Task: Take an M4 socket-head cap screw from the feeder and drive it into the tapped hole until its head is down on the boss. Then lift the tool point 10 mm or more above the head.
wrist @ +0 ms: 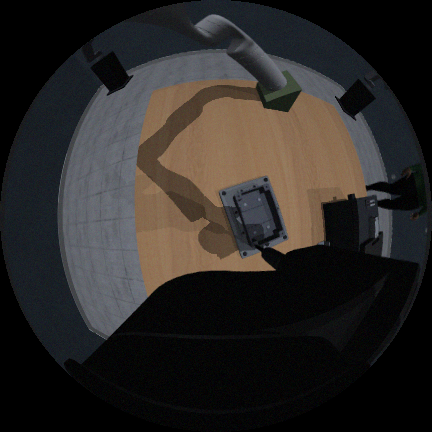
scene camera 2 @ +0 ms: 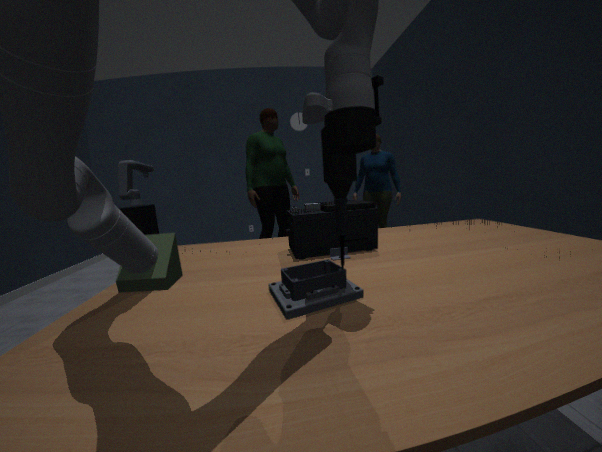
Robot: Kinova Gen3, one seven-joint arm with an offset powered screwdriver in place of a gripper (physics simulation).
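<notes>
The dark screwdriver [scene camera 2: 343,263] [wrist: 257,246] points down, its thin bit ending at the near-right corner of the open-topped dark housing [scene camera 2: 306,286] [wrist: 274,212] as seen in the wrist view, and at its right corner in the scene view. Whether the tip touches the housing, and whether a screw is on it, is too small and dark to tell. The housing sits on a grey plate [scene camera 2: 326,303] [wrist: 227,196] with corner holes. The tapped hole, its boss and any screw head cannot be made out. The black box-shaped feeder [scene camera 2: 332,232] [wrist: 341,222] stands behind the plate.
A green wedge-shaped block [scene camera 2: 172,267] [wrist: 287,100] stands at the arm's base on the wooden table [scene camera 2: 475,320] [wrist: 300,145]. A small light bracket [scene camera 2: 339,253] is in front of the feeder. The arm's shadow crosses the table and part of the plate. Two people stand beyond the table.
</notes>
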